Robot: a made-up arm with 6 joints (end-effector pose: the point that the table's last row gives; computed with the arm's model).
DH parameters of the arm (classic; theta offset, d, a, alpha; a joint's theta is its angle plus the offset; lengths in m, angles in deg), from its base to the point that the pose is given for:
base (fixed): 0 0.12 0 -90
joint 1: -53.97 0 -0.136 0
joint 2: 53.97 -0.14 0.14 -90
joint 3: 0 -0.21 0 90
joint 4: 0 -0.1 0 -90
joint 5: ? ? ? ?
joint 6: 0 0.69 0 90
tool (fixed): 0 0.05 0 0
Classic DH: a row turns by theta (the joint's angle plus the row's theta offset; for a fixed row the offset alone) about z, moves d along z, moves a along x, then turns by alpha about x.
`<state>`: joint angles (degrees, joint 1 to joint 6).
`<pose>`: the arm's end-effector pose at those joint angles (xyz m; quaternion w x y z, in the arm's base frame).
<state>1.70 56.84 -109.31 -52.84 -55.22 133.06</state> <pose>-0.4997 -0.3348 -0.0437 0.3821 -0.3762 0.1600 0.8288</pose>
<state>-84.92 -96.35 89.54 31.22 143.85 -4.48</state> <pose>0.6354 -0.3597 0.2080 0.2608 0.8567 0.4201 -0.1469</pose>
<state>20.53 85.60 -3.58 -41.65 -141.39 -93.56</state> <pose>-0.3815 -0.7929 0.0815 0.2936 0.9349 -0.0964 0.1744</pose>
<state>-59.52 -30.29 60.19 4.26 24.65 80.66</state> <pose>0.1253 -0.1995 0.7337 0.7382 0.6727 -0.0236 -0.0447</pose>
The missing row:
joint 5: 0 0.26 0.04 90
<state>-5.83 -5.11 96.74 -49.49 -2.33 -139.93</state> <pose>0.6193 -0.4214 0.1363 0.1078 0.7386 0.6655 -0.0005</pose>
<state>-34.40 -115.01 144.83 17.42 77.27 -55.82</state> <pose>0.3602 -0.5134 0.0159 0.2004 0.7301 0.3190 -0.5702</pose>
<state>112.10 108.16 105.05 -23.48 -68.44 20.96</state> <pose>-0.2769 0.2736 0.7143 0.4634 0.2691 -0.8059 -0.2518</pose>
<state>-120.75 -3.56 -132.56 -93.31 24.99 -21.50</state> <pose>-0.0950 -0.3454 -0.5004 0.0161 -0.0122 0.4292 -0.9030</pose>
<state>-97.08 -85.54 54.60 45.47 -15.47 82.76</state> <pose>-0.3514 0.4044 -0.0692 0.8016 0.0766 -0.4613 0.3725</pose>
